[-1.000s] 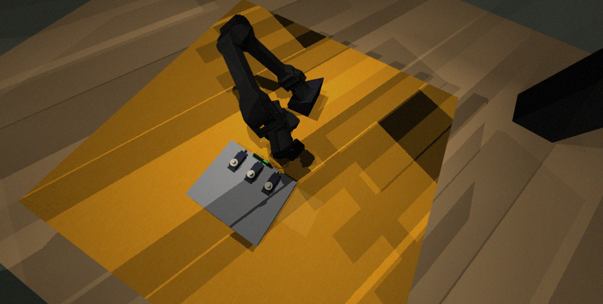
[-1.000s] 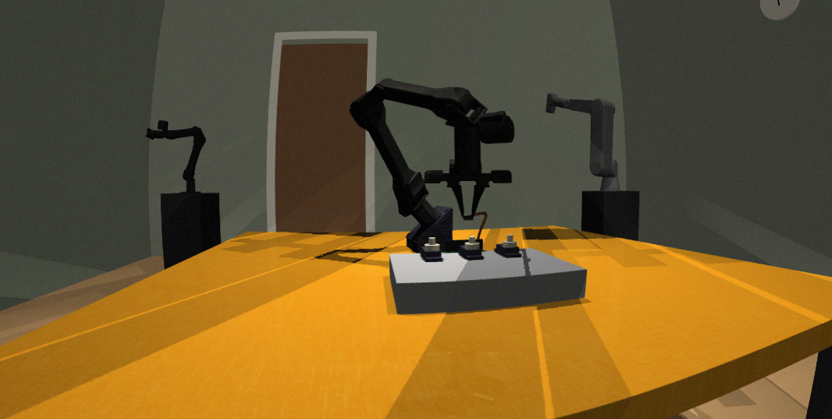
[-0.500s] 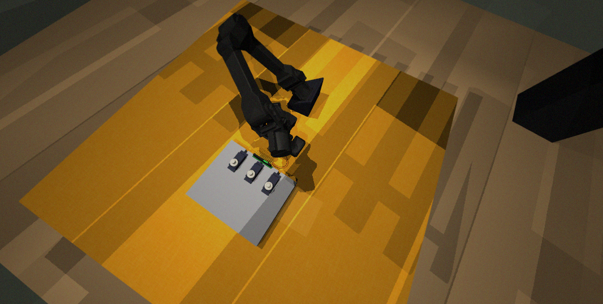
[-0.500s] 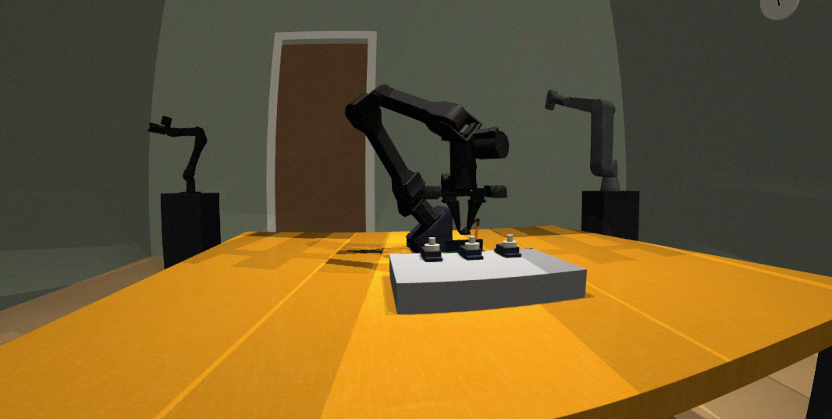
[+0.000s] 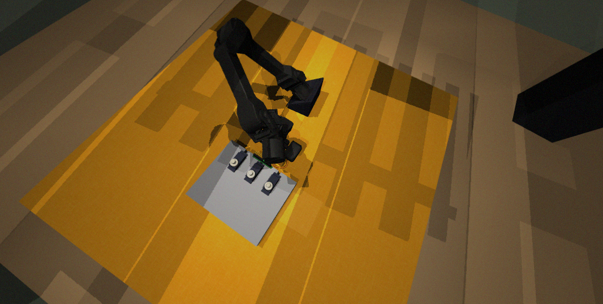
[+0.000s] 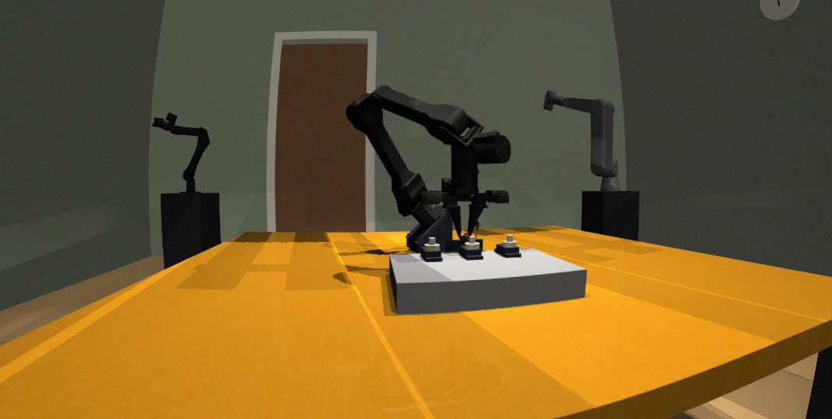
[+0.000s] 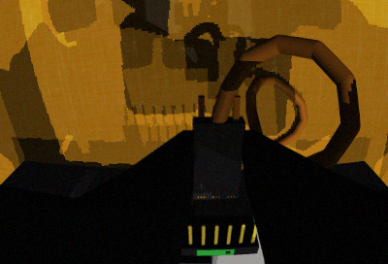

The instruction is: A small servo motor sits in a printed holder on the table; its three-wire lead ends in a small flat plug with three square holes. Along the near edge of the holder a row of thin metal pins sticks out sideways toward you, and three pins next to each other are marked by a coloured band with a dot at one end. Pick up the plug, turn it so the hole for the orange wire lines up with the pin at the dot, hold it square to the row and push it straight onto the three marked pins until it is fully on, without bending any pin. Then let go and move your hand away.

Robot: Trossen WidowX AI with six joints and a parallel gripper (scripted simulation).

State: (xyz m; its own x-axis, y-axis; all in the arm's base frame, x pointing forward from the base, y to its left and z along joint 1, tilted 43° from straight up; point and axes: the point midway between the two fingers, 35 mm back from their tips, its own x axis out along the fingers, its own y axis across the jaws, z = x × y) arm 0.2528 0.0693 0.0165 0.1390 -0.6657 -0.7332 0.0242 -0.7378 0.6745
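Now: gripper tip 60 mm short of the green band. Also, from my gripper tip: servo 110 mm ahead, 20 mm below, 10 mm to the right; grey holder 220 mm ahead, 50 mm below, 10 mm to the right.
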